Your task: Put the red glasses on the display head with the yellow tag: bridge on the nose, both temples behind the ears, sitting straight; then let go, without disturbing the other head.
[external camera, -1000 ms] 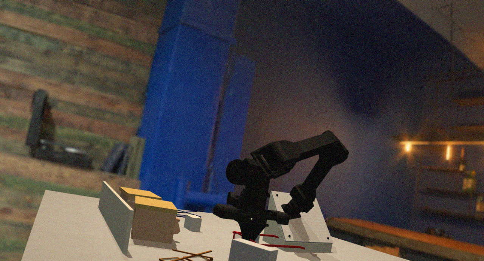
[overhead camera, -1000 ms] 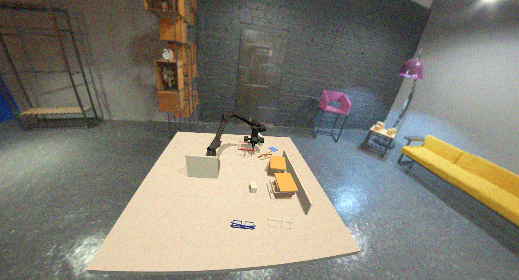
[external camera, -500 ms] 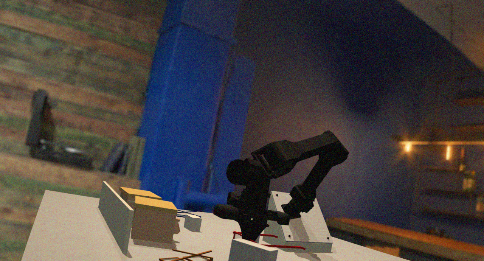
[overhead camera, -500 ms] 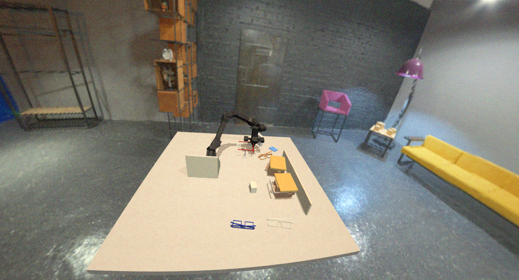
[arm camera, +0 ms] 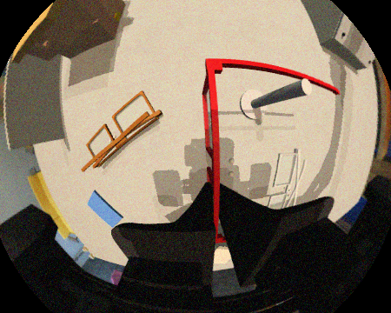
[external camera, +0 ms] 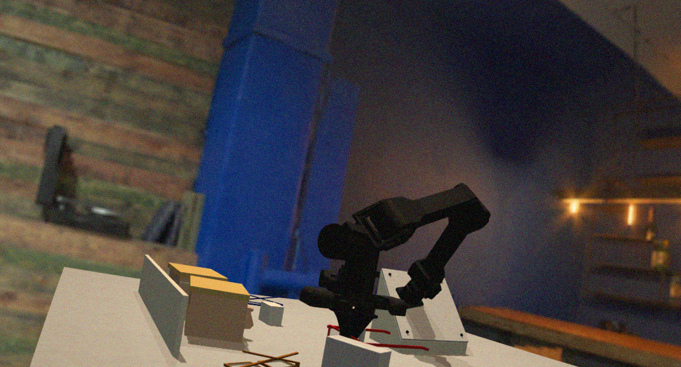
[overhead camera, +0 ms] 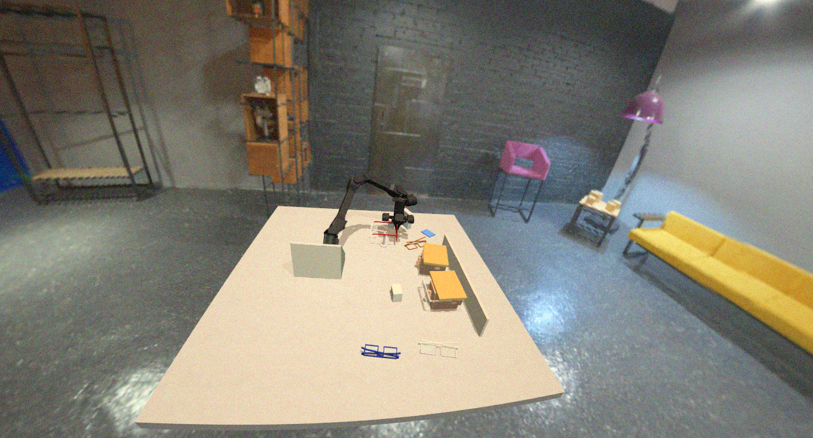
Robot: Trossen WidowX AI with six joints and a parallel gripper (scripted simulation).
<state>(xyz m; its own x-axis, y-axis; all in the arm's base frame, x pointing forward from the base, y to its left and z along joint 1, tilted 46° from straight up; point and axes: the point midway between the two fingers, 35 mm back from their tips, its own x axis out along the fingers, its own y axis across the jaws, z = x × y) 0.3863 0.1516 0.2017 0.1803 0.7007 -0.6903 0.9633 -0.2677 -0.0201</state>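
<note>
Right now my gripper tip is 60 mm past the red glasses, 10 mm to the left of it and 10 mm below it. From my gripper tip the other things lie so: long grey wall (220 mm ahead, 420 mm to the right, 10 mm below); blue tag (230 mm ahead, 50 mm to the left, 60 mm below).
</note>
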